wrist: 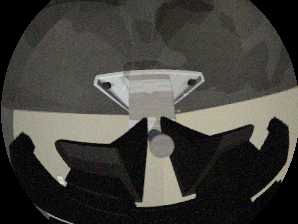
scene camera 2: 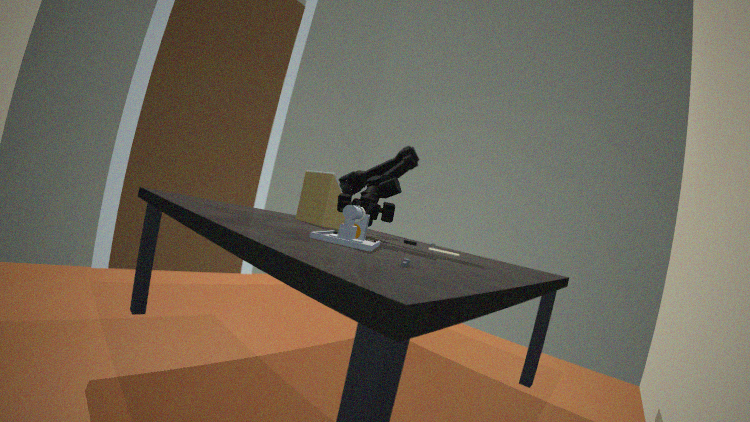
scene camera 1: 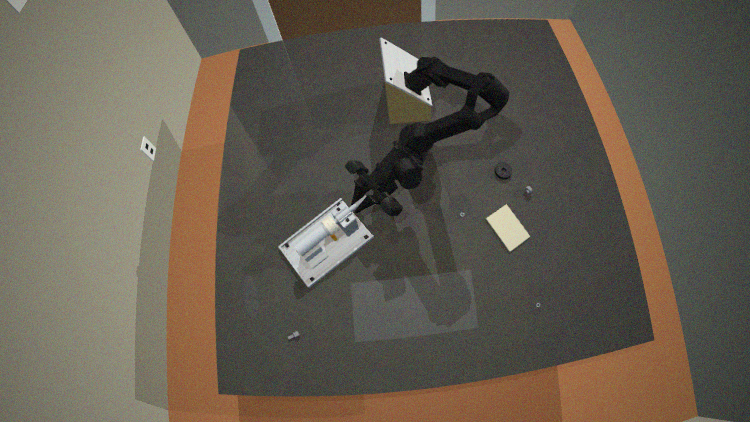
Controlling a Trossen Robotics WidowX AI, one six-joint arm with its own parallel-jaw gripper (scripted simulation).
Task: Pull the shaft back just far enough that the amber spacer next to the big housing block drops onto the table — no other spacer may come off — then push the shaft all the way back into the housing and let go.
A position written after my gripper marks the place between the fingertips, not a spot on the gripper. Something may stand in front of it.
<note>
In view: my gripper [scene camera 1: 353, 210] and a cream card [scene camera 1: 508, 228].
My gripper also shows in the wrist view [wrist: 153, 121] and in scene camera 2 [scene camera 2: 359, 219]. The wrist view misses the cream card: it is out of frame.
</note>
